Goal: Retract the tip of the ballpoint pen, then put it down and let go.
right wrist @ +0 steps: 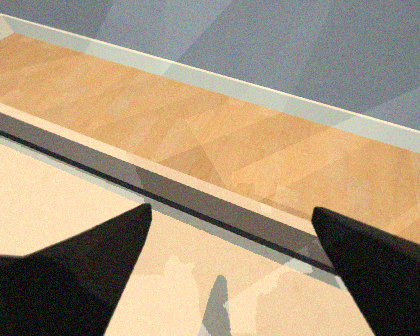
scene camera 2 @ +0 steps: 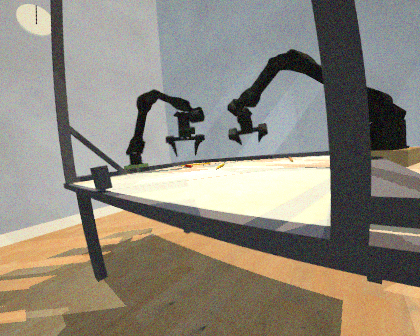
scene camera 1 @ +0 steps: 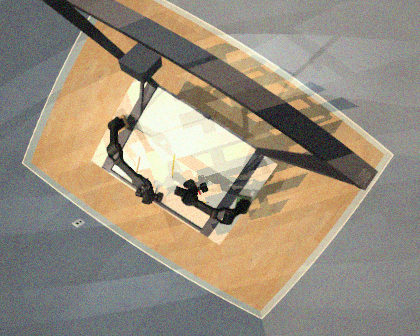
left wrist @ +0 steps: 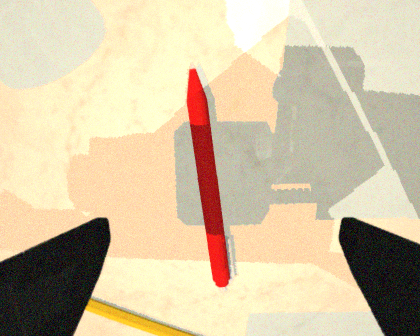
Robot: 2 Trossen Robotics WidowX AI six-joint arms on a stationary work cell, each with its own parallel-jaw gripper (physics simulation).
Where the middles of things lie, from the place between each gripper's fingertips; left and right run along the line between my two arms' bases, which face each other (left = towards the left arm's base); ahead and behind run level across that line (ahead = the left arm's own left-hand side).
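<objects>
The red ballpoint pen [left wrist: 219, 246] is 10 mm ahead of my left hand and 50 mm below it.
Measured from my right hand, the red ballpoint pen is 230 mm to the left of it, 240 mm behind it and 80 mm below it. Going by its middle, the pen is nearer to my left hand than to my right hand.
</objects>
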